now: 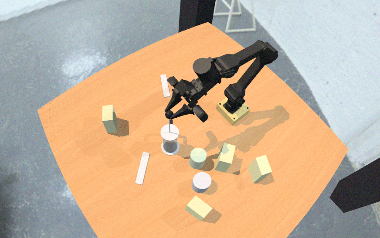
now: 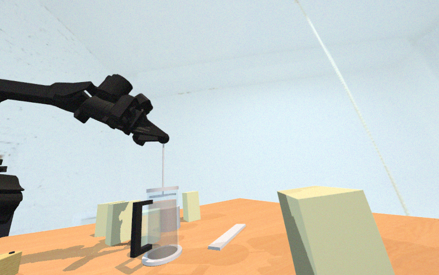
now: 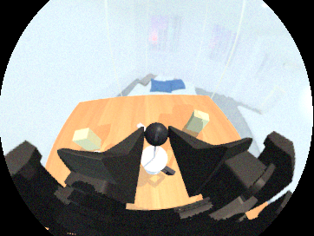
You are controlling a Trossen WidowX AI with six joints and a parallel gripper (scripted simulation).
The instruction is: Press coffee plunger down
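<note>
Right now the glass coffee press is 13 cm below my gripper tip, 2 cm behind it and 1 cm to the right of it.
</note>
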